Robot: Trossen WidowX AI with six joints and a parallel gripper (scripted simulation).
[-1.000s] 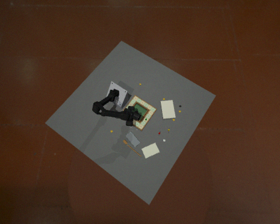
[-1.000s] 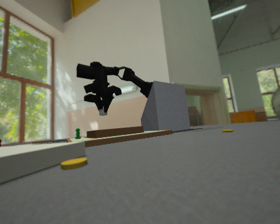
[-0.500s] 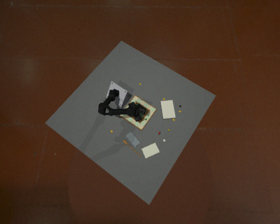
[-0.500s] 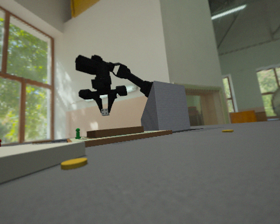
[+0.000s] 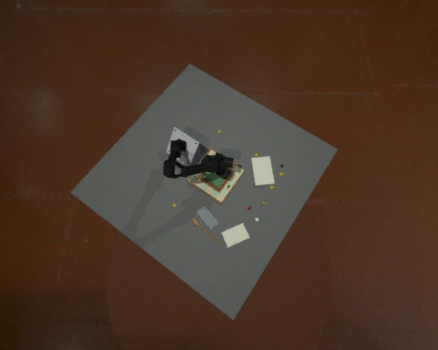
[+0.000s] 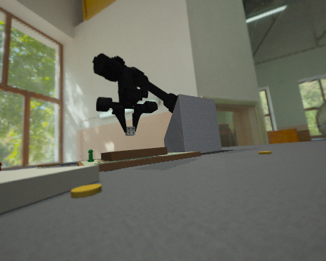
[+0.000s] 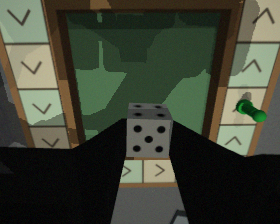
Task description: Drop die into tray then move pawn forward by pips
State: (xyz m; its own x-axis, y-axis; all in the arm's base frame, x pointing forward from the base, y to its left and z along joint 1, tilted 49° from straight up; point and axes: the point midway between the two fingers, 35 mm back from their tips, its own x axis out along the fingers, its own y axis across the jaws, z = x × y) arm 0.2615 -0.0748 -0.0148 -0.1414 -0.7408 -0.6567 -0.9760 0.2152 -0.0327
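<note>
My gripper tip is now 110 mm short of the green pawn, 30 mm to the left of it and 60 mm above it. Round my gripper tip: green dice tray 80 mm below; then white die right at my gripper tip; then grey block 90 mm ahead, 270 mm to the right, 90 mm below.
</note>
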